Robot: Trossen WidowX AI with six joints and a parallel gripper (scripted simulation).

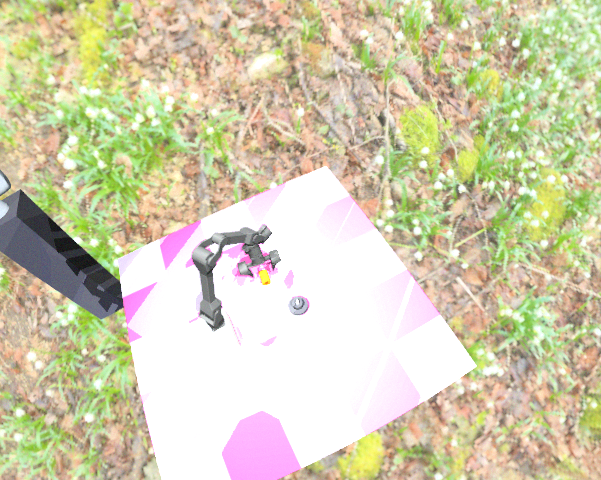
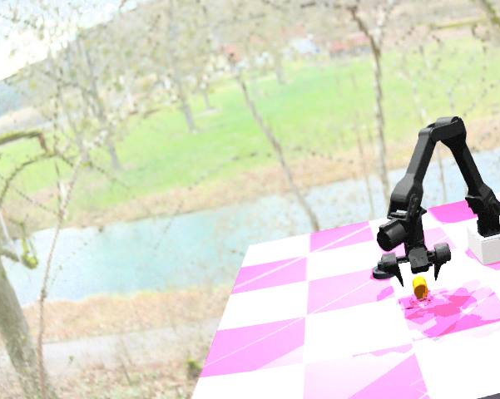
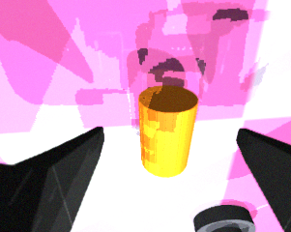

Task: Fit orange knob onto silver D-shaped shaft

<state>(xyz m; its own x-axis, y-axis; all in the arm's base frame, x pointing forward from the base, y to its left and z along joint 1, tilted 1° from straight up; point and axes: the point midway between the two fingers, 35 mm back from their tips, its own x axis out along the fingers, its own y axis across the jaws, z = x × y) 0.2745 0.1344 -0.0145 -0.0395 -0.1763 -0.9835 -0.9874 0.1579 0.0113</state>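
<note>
Right now the orange knob is 2 cm below my gripper tip. From my gripper tip the other things lie so: round pedestal: 21 cm to the right, 6 cm ahead, 1 cm below.
</note>
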